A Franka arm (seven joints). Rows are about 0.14 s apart.
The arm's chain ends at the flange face. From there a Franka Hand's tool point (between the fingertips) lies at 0.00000 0.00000 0.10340 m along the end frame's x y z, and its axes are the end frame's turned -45 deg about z.
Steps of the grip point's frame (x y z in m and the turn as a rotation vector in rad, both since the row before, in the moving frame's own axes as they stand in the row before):
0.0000, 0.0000, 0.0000, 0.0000, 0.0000, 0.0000
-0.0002, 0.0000, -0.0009, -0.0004, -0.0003, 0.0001
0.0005, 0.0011, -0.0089, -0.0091, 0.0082, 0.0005
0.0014, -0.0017, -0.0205, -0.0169, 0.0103, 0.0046
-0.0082, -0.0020, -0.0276, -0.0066, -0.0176, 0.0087
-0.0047, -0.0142, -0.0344, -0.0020, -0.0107, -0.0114
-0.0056, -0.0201, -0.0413, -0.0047, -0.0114, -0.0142
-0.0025, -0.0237, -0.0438, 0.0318, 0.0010, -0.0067
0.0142, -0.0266, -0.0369, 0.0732, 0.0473, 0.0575
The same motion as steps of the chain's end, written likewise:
0.0000, 0.0000, 0.0000, 0.0000, 0.0000, 0.0000
-0.0001, 0.0001, -0.0009, -0.0005, 0.0001, 0.0001
-0.0001, 0.0004, -0.0089, -0.0006, 0.0122, 0.0005
-0.0022, -0.0027, -0.0205, -0.0047, 0.0192, 0.0046
-0.0064, 0.0026, -0.0276, -0.0171, -0.0078, 0.0087
-0.0127, -0.0076, -0.0344, -0.0090, -0.0062, -0.0114
-0.0177, -0.0114, -0.0413, -0.0114, -0.0047, -0.0142
-0.0163, -0.0126, -0.0437, 0.0232, -0.0218, -0.0067
-0.0071, -0.0200, -0.0365, 0.0852, -0.0183, 0.0575

